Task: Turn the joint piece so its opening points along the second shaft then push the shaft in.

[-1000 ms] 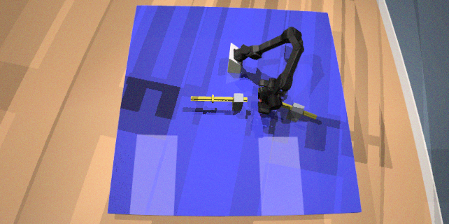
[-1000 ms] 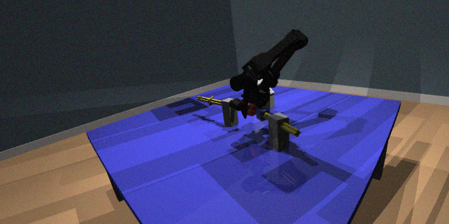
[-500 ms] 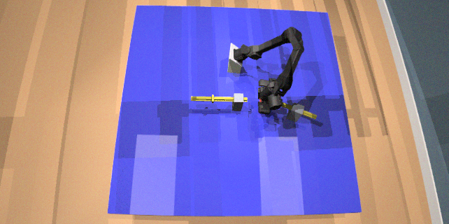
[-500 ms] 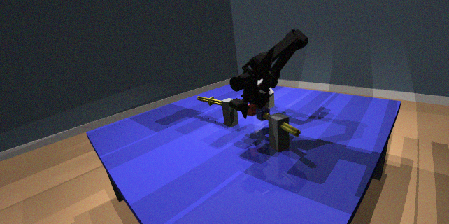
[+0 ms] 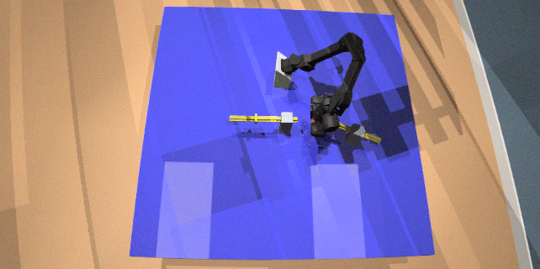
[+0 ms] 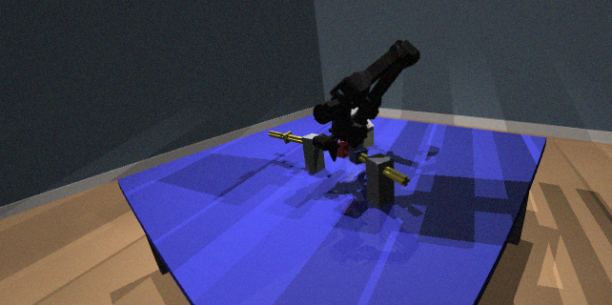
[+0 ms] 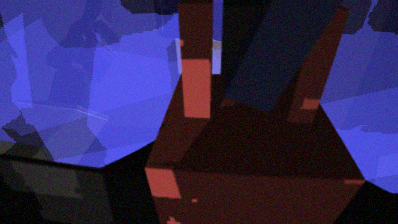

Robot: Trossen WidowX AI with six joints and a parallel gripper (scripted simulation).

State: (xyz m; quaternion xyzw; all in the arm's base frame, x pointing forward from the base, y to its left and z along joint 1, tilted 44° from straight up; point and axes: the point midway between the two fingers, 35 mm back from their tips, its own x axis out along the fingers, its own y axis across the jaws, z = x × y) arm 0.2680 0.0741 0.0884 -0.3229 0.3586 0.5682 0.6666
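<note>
Now: the red square joint piece 30 mm to the left of my gripper tip and 40 mm above it.
</note>
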